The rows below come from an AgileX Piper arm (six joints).
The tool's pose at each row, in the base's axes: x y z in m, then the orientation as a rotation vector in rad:
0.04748 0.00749 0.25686 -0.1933 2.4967 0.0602
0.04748 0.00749 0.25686 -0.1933 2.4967 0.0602
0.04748 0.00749 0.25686 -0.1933 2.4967 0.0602
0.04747 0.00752 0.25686 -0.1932 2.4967 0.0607
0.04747 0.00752 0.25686 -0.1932 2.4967 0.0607
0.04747 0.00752 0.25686 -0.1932 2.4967 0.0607
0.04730 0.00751 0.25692 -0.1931 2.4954 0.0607
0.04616 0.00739 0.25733 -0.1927 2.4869 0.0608
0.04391 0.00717 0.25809 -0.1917 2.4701 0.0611
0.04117 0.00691 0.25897 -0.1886 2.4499 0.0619
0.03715 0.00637 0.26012 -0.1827 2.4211 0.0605
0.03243 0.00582 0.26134 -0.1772 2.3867 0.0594
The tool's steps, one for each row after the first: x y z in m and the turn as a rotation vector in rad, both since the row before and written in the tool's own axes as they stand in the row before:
0.00000 0.00000 0.00000 0.0000 0.0000 0.0000
0.00000 0.00000 0.00000 0.0000 0.0000 0.0000
0.00000 0.00003 0.00000 -0.0003 0.0000 0.0002
0.00000 0.00000 0.00000 0.0000 0.0000 0.0000
0.00000 0.00000 0.00000 0.0000 0.0000 0.0000
0.00010 0.00002 -0.00015 0.0001 -0.0013 0.0000
0.00067 0.00005 -0.00101 0.0004 -0.0085 -0.0003
0.00134 0.00012 -0.00197 0.0007 -0.0168 -0.0005
0.00162 0.00016 -0.00239 0.0010 -0.0204 0.0009
0.00241 0.00007 -0.00346 0.0037 -0.0290 0.0018
0.00279 0.00015 -0.00403 0.0036 -0.0346 0.0012

